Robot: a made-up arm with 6 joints. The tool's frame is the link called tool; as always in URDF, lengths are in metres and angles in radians. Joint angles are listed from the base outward. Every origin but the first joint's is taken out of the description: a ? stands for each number. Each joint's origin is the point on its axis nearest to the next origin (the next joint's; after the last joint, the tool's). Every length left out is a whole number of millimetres.
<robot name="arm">
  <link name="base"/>
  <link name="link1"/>
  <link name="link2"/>
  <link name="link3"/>
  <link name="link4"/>
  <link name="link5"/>
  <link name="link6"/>
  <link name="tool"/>
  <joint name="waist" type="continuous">
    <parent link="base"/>
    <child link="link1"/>
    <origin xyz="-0.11 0.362 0.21" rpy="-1.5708 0 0"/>
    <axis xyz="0 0 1"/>
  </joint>
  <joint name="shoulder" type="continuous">
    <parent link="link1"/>
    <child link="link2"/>
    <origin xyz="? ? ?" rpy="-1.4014 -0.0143 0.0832"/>
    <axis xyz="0 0 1"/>
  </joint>
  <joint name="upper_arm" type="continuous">
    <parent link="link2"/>
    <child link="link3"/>
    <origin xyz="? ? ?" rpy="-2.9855 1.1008 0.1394"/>
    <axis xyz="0 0 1"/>
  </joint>
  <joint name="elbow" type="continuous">
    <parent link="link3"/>
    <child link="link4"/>
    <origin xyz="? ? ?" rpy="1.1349 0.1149 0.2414"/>
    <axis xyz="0 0 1"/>
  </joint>
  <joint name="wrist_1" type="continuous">
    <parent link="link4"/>
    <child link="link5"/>
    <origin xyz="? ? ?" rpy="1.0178 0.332 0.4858"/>
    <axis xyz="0 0 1"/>
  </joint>
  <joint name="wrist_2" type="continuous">
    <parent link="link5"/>
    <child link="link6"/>
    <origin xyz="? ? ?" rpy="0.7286 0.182 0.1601"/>
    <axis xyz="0 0 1"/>
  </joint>
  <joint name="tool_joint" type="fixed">
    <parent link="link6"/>
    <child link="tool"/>
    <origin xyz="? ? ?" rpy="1.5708 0 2.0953"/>
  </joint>
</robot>
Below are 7 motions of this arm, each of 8 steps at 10 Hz.
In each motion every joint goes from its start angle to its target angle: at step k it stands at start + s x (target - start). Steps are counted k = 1, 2, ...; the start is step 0. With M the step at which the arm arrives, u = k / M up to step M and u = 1 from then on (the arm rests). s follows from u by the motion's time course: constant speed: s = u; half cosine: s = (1 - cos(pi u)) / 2; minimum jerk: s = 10 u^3 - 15 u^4 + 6 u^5.
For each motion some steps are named. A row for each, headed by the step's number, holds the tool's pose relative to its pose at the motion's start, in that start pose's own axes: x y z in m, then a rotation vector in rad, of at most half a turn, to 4 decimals.
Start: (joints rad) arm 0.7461 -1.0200 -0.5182 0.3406 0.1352 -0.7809
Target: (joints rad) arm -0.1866 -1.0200 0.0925 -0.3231 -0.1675 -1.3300
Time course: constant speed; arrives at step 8
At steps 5, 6, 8:
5: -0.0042 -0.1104 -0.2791 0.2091 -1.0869 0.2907
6: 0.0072 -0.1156 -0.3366 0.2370 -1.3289 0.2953
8: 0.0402 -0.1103 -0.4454 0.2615 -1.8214 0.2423

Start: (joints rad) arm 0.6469 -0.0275 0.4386 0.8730 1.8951 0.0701
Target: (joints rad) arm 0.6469 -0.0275 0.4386 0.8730 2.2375 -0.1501
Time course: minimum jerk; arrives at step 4
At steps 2, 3, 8:
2: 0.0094 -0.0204 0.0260 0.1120 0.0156 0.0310
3: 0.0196 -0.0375 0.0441 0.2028 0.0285 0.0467
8: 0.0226 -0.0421 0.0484 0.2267 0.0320 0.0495

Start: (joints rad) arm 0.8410 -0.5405 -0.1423 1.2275 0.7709 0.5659
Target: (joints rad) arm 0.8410 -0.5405 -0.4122 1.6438 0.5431 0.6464
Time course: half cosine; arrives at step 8
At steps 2, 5, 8:
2: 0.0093 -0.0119 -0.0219 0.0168 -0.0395 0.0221
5: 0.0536 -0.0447 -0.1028 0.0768 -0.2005 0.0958
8: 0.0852 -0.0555 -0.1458 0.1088 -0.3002 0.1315

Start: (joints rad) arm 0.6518 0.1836 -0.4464 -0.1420 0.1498 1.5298
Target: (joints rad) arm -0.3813 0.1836 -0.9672 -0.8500 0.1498 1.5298
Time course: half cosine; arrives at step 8
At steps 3, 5, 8:
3: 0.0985 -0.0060 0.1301 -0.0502 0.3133 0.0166
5: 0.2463 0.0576 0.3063 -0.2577 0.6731 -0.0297
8: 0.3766 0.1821 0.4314 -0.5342 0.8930 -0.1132

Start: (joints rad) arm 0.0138 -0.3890 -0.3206 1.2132 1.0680 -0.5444
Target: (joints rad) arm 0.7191 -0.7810 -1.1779 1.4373 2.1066 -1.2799
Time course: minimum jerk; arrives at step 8
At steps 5, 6, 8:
5: -0.0672 0.2169 -0.0868 0.1512 -0.4996 -0.8086
6: -0.0832 0.2707 -0.1311 0.1559 -0.6868 -0.9642
8: -0.0912 0.3029 -0.1625 0.1541 -0.8083 -1.0473

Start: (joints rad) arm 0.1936 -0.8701 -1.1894 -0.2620 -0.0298 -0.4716
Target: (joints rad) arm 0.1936 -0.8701 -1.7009 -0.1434 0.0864 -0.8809
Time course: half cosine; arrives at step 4
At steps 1, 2, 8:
1: 0.0047 0.0022 0.0088 0.0070 0.0195 -0.0206
2: 0.0173 0.0083 0.0282 0.0163 0.0645 -0.0793
8: 0.0376 0.0185 0.0511 0.0065 0.1222 -0.1794

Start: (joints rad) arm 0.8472 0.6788 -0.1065 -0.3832 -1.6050 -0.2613
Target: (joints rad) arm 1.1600 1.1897 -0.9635 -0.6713 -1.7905 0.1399
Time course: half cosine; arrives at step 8
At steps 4, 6, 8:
4: 0.0838 -0.2850 0.1256 -0.2612 0.4012 0.5393
6: 0.1993 -0.4169 0.2354 -0.4169 0.7307 0.8518
8: 0.2525 -0.4547 0.2773 -0.4658 0.8764 0.9640

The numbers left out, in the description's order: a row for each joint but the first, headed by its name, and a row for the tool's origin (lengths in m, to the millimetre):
shoulder: -0.237 -0.126 0
upper_arm: -0.167 0.118 0
elbow: 0.059 -0.065 0
wrist_1: -0.274 0.232 0
wrist_2: 0.16 -0.082 0
tool: 0.059 -0.055 0

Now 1 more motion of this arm.
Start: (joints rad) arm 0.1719 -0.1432 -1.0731 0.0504 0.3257 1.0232
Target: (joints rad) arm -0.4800 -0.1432 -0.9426 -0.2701 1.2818 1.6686
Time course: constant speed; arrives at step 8
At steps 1, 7, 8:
1: 0.0253 -0.0263 0.0673 -0.0329 0.2020 0.1009
7: 0.3308 -0.0458 0.4228 -0.3878 1.4335 0.5531
8: 0.3958 -0.0236 0.4636 -0.4694 1.6387 0.6020

